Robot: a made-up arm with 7 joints.
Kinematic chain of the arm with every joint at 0, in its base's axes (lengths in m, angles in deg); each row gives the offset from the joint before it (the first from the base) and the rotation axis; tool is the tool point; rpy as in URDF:
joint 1: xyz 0 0 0.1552 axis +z
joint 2: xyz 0 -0.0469 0.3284 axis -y
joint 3: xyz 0 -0.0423 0.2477 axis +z
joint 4: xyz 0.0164 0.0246 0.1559 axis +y
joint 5: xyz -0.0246 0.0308 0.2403 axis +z
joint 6: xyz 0 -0.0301 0.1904 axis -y
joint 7: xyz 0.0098 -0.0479 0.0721 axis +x
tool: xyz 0 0 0 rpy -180 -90 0
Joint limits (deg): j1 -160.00..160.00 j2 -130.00..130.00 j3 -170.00..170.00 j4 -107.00..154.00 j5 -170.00..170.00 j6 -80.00..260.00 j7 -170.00..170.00
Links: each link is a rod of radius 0.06 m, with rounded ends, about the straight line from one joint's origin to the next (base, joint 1, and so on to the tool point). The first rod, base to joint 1, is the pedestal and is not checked.
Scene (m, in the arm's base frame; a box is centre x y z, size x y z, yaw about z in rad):
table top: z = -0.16
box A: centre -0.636 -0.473 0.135 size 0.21 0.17 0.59 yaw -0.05
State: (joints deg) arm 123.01 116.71 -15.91 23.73 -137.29 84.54 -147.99
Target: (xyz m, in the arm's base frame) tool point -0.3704 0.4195 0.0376
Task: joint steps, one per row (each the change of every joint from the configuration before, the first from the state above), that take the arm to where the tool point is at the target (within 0.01 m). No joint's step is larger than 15 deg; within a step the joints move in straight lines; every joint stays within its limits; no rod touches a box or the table.
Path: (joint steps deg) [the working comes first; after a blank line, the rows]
Joints at the target: -10.63 130.00 76.12 62.30 -143.38 83.70 -147.99
Straight joint move there: touches box A.

1: -13.88 -6.98 13.33 3.09 -0.06 -1.44 0.00
2: -13.89 -6.97 13.34 3.10 -0.06 -1.44 0.00
3: -13.88 -6.98 13.33 3.09 -0.06 -1.43 0.00
4: -13.88 -6.97 13.33 3.09 -0.06 -1.44 0.00
5: -13.88 -6.98 13.34 3.10 -0.06 -1.44 0.00
6: -12.85 9.64 5.07 4.62 -1.15 1.27 0.00
7: -12.84 9.63 5.07 4.62 -1.16 1.27 0.00
8: -12.85 9.63 5.08 4.62 -1.16 1.27 0.00
9: -12.85 9.64 5.07 4.62 -1.16 1.27 0.00
10: -12.84 9.63 5.07 4.62 -1.16 1.27 0.00

